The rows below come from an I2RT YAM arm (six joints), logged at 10 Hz.
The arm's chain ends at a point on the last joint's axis. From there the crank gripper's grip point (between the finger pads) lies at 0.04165 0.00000 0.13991 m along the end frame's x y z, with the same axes.
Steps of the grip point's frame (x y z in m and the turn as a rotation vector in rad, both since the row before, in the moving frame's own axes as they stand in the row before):
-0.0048 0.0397 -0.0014 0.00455 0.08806 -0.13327
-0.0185 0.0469 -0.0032 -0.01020 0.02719 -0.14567
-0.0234 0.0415 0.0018 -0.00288 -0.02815 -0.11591
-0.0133 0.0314 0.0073 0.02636 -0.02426 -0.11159
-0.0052 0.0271 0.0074 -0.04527 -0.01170 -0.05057
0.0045 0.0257 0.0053 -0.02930 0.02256 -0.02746
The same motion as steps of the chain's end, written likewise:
-0.0165 0.0467 0.0028 0.00455 0.08806 -0.13327
-0.0219 0.0518 -0.0020 -0.01020 0.02719 -0.14567
-0.0192 0.0457 0.0007 -0.00288 -0.02815 -0.11591
-0.0094 0.0395 0.0064 0.02636 -0.02426 -0.11159
-0.0037 0.0228 0.0070 -0.04527 -0.01170 -0.05057
0.0013 0.0228 0.0063 -0.02930 0.02256 -0.02746

